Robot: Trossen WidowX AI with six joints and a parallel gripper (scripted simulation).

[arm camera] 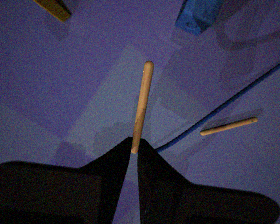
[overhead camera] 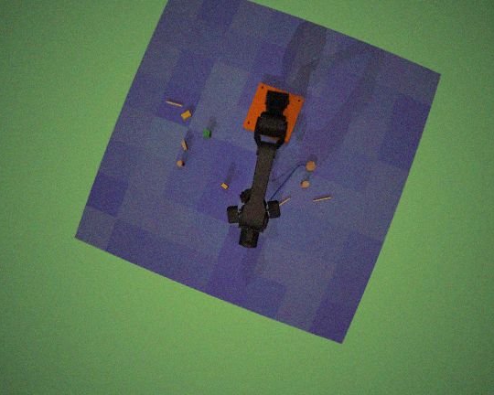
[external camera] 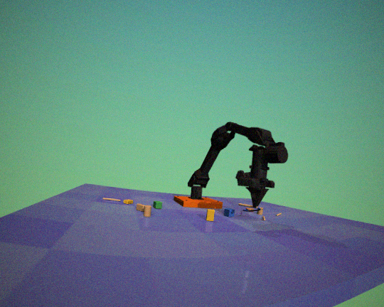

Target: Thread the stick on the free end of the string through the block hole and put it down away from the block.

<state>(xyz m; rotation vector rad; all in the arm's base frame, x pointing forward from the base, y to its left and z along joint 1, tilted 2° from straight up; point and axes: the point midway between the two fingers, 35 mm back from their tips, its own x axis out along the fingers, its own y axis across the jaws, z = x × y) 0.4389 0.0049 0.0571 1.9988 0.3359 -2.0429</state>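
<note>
My gripper tip is 140 mm past the blue block, 40 mm above it and 10 mm to the left of it. Also, from my gripper tip: thin wooden stick 10 mm behind; wooden cylinder 190 mm to the left, 150 mm behind, 40 mm below; round wooden button 230 mm behind, 200 mm to the left, 50 mm below.
</note>
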